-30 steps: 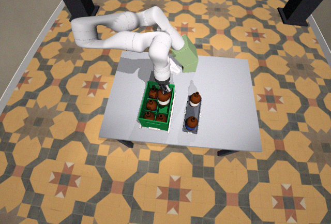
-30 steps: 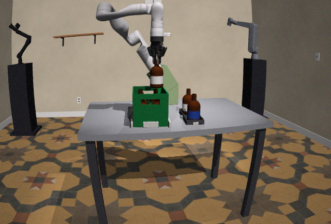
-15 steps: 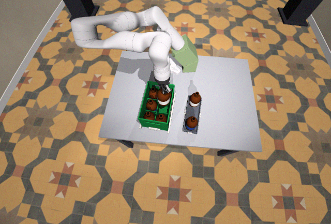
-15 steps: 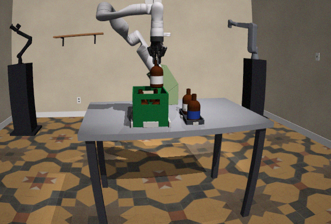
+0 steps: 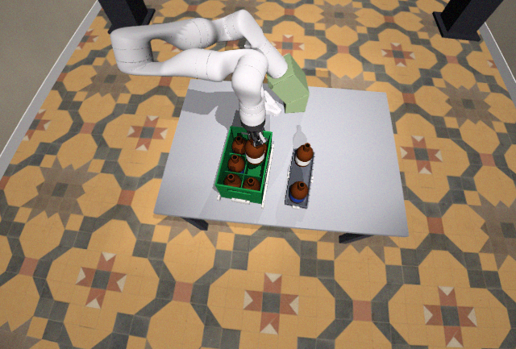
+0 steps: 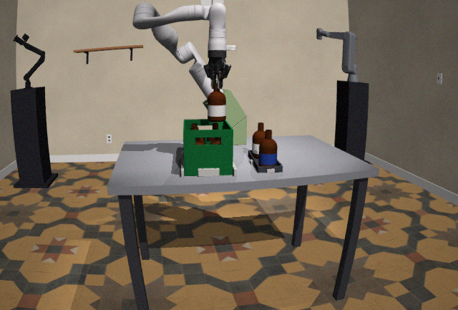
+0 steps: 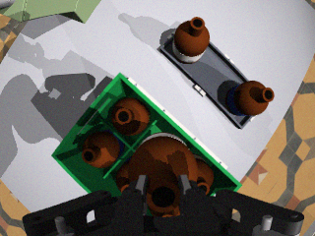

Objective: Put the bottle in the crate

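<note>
Right now the brown bottle is 70 mm below my hand. From my hand the other things lie so: tray (320 mm below, 200 mm to the left); then white-label bottle (250 mm below, 210 mm to the left, 90 mm behind); then crate (250 mm below, 40 mm to the right).
</note>
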